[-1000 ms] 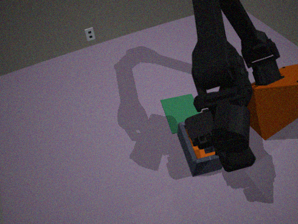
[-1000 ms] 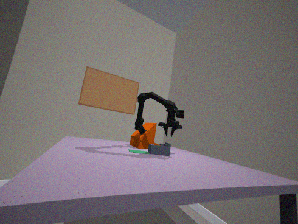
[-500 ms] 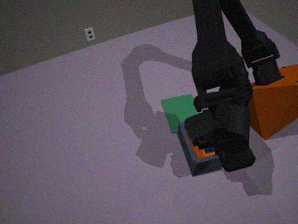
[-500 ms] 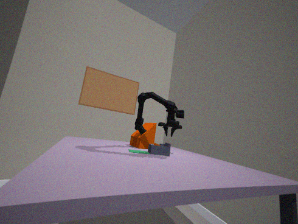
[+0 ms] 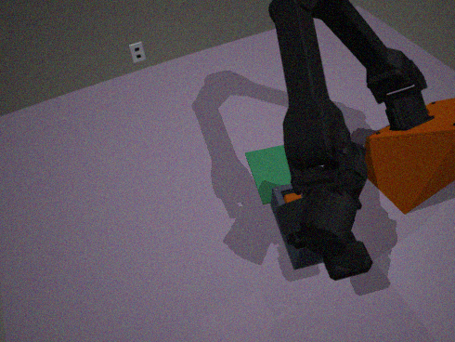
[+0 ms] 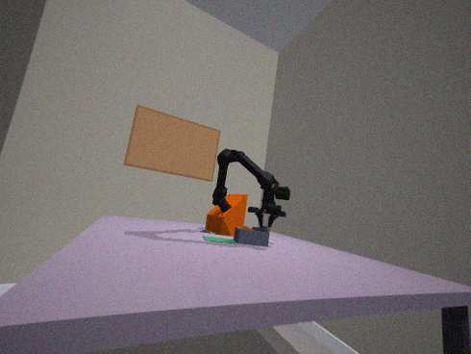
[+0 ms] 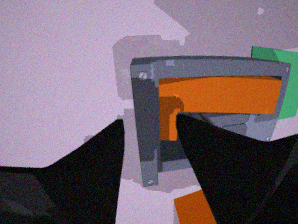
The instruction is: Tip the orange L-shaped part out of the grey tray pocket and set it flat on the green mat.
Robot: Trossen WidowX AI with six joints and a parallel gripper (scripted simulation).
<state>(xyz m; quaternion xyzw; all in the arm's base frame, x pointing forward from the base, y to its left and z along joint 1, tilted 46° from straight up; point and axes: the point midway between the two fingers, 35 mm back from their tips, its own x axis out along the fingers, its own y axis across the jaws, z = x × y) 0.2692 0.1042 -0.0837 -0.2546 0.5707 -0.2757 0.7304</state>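
Right now my gripper tip is 4 cm to the left of the orange L-shaped part, 3 cm above it and 1 cm past it. Round my gripper tip: green mat 22 cm to the right, 9 cm below, 3 cm behind.
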